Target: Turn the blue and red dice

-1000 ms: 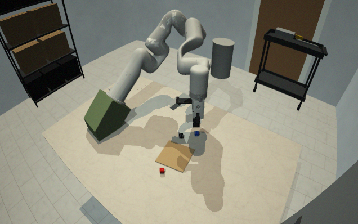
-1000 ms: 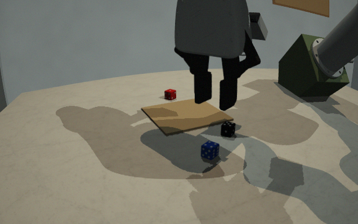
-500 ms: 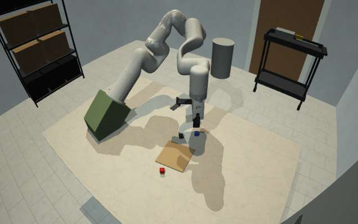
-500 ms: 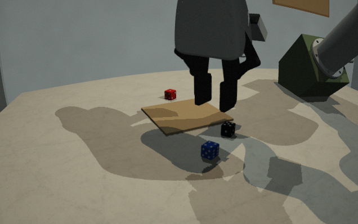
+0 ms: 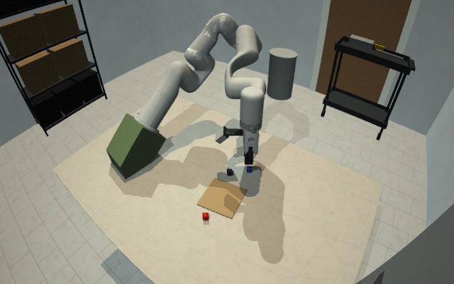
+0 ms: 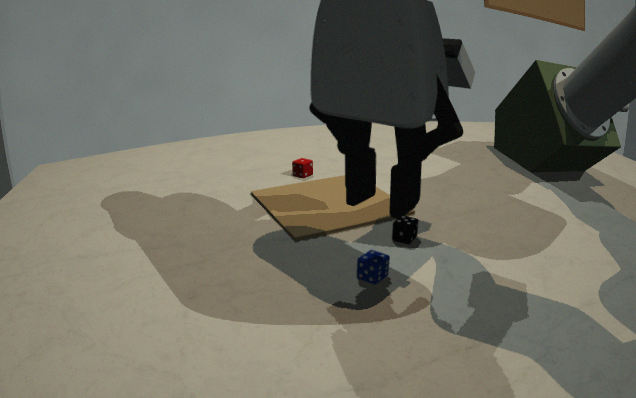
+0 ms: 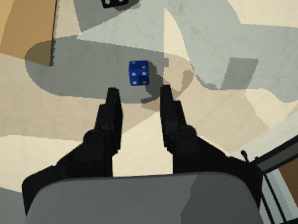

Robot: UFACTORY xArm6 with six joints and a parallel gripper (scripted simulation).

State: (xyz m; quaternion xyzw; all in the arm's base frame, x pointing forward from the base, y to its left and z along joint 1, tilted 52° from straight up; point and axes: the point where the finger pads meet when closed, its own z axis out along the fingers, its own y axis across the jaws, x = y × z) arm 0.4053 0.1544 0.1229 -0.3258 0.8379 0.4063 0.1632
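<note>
Now: the blue die 1 cm ahead of my hand and 7 cm below it. From my hand the other things lie so: tan mat 2 cm ahead, 16 cm to the right, 8 cm below; then red die 4 cm ahead, 27 cm to the right, 7 cm below; then black die 4 cm behind, 6 cm to the right, 7 cm below.
</note>
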